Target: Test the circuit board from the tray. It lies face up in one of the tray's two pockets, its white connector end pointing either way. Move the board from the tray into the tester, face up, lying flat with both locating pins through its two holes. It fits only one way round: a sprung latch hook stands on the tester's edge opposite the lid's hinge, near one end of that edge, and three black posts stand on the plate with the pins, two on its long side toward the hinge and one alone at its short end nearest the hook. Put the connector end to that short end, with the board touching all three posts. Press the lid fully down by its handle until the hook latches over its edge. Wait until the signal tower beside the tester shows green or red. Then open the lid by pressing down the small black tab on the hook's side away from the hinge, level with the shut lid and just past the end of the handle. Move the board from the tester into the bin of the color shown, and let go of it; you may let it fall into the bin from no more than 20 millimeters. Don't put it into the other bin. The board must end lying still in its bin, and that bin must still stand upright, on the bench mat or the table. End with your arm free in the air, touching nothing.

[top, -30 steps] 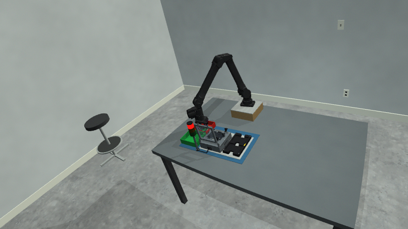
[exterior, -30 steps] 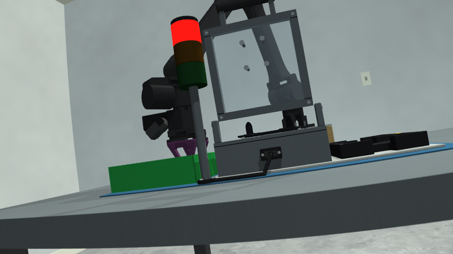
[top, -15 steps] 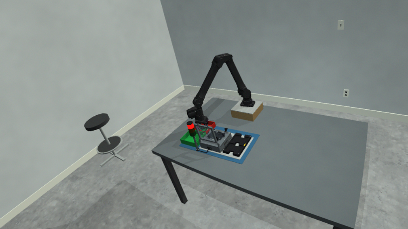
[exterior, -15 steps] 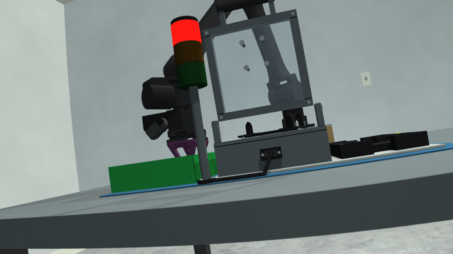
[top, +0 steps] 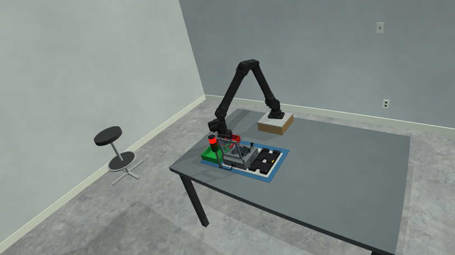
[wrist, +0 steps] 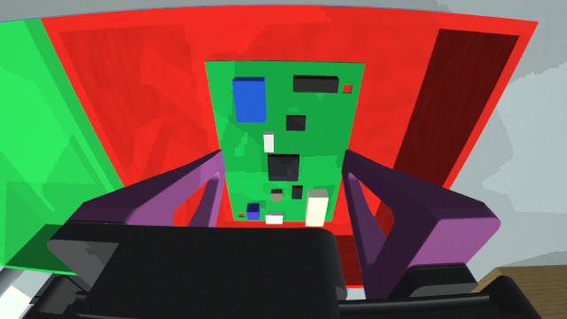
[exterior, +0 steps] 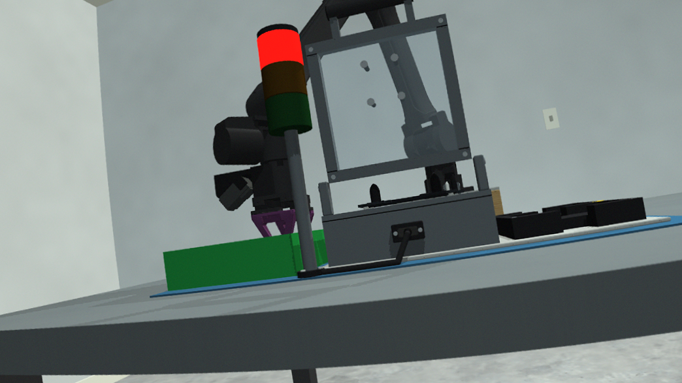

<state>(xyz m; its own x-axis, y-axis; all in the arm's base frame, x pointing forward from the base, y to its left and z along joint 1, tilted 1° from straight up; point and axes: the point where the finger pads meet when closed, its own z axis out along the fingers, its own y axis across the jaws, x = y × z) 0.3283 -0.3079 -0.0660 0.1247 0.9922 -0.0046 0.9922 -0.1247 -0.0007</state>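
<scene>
Right now my hand is right at the red bin. The rest, counted from my hand: green circuit board right at my hand; then green bin 150 mm ahead, 20 mm to the right; then black tester plate 190 mm to the left, 140 mm ahead, 50 mm above.
</scene>
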